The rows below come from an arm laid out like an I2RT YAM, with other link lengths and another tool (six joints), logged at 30 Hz.
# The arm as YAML. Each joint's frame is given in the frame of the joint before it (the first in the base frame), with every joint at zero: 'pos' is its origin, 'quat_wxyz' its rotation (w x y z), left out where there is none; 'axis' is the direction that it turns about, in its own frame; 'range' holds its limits. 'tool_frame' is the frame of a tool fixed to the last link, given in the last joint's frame.
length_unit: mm
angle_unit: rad
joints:
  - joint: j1
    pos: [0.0, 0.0, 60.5]
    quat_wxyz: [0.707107, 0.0, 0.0, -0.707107]
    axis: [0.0, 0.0, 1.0]
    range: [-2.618, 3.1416]
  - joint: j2
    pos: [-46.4, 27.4, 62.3]
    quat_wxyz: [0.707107, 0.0, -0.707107, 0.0]
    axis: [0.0, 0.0, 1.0]
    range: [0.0, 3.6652]
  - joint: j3
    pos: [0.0, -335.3, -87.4]
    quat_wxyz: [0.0, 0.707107, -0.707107, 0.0]
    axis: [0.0, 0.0, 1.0]
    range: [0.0, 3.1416]
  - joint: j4
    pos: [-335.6, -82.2, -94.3]
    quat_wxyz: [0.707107, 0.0, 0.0, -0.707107]
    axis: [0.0, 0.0, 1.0]
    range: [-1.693, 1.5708]
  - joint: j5
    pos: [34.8, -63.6, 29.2]
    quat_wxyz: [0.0, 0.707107, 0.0, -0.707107]
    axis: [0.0, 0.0, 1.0]
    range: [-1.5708, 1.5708]
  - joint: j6
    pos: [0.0, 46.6, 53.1]
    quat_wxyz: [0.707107, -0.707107, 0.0, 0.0]
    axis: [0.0, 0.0, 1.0]
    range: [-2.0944, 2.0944]
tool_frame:
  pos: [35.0, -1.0, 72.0]
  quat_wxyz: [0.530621, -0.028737, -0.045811, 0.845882]
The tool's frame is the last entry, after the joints.
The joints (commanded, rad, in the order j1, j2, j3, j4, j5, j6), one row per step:
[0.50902 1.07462 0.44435 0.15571 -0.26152 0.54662]
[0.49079 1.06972 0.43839 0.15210 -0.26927 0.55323]
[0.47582 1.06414 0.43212 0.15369 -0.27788 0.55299]
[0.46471 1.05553 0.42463 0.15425 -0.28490 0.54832]
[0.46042 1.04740 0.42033 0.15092 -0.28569 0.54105]
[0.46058 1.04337 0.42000 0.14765 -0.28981 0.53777]
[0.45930 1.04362 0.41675 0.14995 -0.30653 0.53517]
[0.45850 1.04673 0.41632 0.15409 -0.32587 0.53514]
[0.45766 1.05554 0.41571 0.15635 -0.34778 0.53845]
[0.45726 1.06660 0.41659 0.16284 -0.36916 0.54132]
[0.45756 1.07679 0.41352 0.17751 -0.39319 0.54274]
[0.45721 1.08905 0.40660 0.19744 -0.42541 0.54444]
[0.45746 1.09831 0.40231 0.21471 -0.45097 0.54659]
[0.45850 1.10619 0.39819 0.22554 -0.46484 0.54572]
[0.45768 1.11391 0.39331 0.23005 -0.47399 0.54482]
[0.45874 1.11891 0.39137 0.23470 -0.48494 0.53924]
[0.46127 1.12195 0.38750 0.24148 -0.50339 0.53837]
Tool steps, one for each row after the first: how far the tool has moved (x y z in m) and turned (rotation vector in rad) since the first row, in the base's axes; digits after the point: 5 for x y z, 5 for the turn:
[0.00198 -0.00511 -0.00145 0.00503 0.01004 -0.01427]
[0.00313 -0.00913 -0.00220 0.00883 0.01094 -0.02148]
[0.00287 -0.01249 -0.00292 0.00956 0.00794 -0.02427]
[0.00196 -0.01431 -0.00313 0.00553 0.00301 -0.02466]
[0.00086 -0.01425 -0.00252 0.00533 0.00140 -0.01939]
[-0.00097 -0.01363 -0.00335 0.00999 0.00429 -0.00467]
[-0.00226 -0.01233 -0.00329 0.01815 0.00777 0.01172]
[-0.00348 -0.01081 -0.00510 0.02607 0.02098 0.02879]
[-0.00405 -0.00890 -0.00629 0.03503 0.03074 0.04601]
[-0.00539 -0.00683 -0.00779 0.04633 0.03553 0.06703]
[-0.00775 -0.00467 -0.01061 0.06084 0.04286 0.09455]
[-0.00950 -0.00279 -0.01190 0.07398 0.04638 0.11671]
[-0.01083 -0.00162 -0.01409 0.07865 0.04985 0.13039]
[-0.01186 -0.00147 -0.01760 0.07882 0.05862 0.13769]
[-0.01321 -0.00054 -0.01900 0.07931 0.05919 0.15075]
[-0.01597 0.00086 -0.01998 0.08634 0.06272 0.16998]

